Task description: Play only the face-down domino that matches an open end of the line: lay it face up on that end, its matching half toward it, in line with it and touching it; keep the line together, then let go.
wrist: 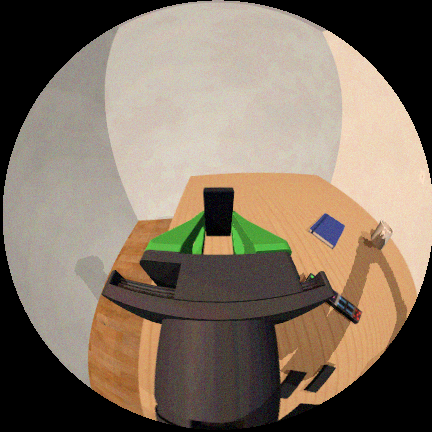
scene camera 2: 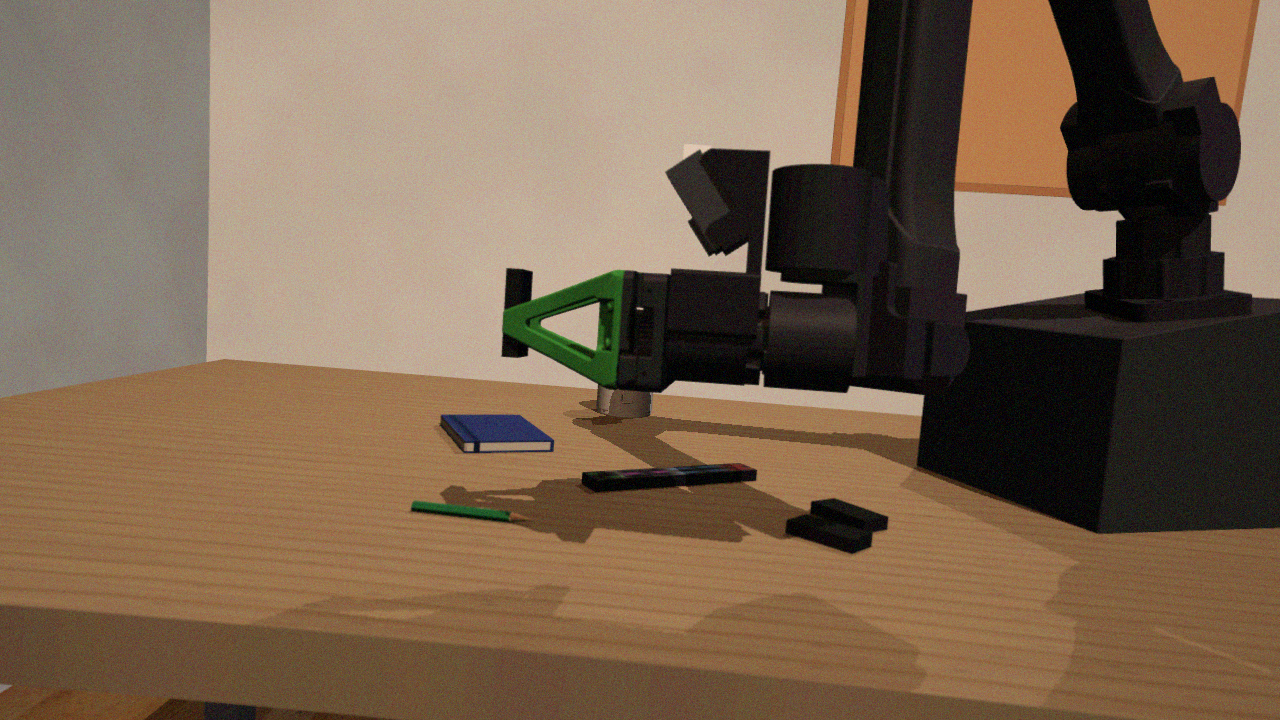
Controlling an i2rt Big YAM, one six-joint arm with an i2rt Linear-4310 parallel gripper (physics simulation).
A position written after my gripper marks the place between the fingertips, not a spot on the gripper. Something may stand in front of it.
my gripper: wrist 217, 215; scene camera 2 509, 321
black domino: wrist; scene camera 2
blue notebook: wrist; scene camera 2
green pencil: scene camera 2 417, 506; not seen in the wrist view (hidden by my gripper)
same spot on blue notebook: (wrist: 328, 229) = (scene camera 2: 501, 430)
same spot on black domino: (wrist: 218, 201) = (scene camera 2: 527, 286)
